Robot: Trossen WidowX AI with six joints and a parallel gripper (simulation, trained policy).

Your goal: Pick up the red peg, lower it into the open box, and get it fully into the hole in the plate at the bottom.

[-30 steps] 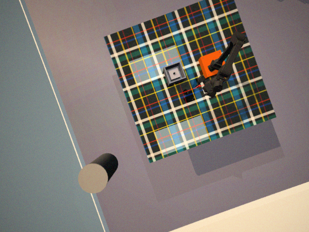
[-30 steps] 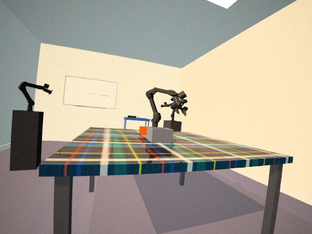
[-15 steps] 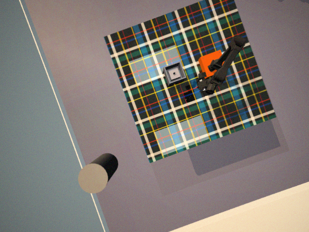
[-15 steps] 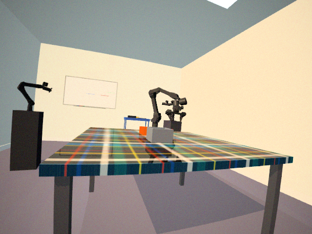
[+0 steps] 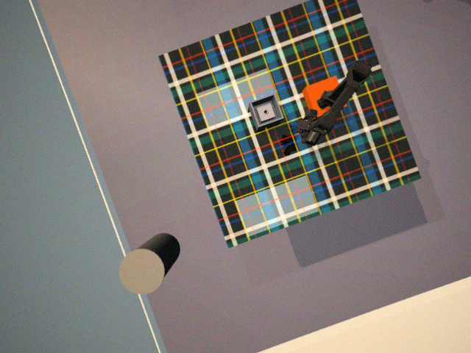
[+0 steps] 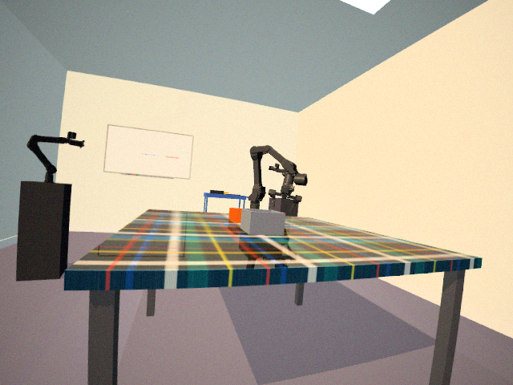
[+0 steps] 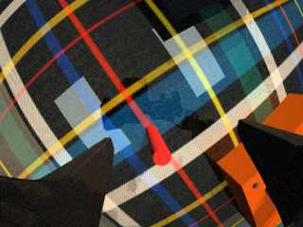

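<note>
My gripper tip is 50 mm above the red peg, 20 mm to the right of it and 10 mm past it. The rest, counted from my gripper tip: grey plate (200 mm to the right, 130 mm ahead, 50 mm below); then grey box (200 mm to the right, 130 mm ahead, 60 mm below).
</note>
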